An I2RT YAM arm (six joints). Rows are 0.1 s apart.
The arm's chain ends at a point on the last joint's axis. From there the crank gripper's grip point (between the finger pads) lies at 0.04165 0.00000 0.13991 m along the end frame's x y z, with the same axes.
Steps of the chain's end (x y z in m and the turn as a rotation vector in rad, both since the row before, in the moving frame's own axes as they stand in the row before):
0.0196 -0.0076 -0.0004 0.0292 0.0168 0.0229
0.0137 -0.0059 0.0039 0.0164 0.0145 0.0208
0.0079 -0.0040 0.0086 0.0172 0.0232 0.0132
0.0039 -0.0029 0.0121 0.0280 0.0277 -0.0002
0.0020 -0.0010 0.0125 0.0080 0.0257 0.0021
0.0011 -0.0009 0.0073 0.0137 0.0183 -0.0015
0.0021 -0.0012 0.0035 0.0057 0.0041 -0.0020
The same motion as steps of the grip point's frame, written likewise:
0.0220 -0.0107 -0.0012 0.0292 0.0168 0.0229
0.0157 -0.0073 0.0033 0.0164 0.0145 0.0208
0.0111 -0.0058 0.0076 0.0172 0.0232 0.0132
0.0078 -0.0068 0.0108 0.0280 0.0277 -0.0002
0.0056 -0.0020 0.0114 0.0080 0.0257 0.0021
0.0037 -0.0029 0.0065 0.0137 0.0183 -0.0015
0.0027 -0.0021 0.0033 0.0057 0.0041 -0.0020

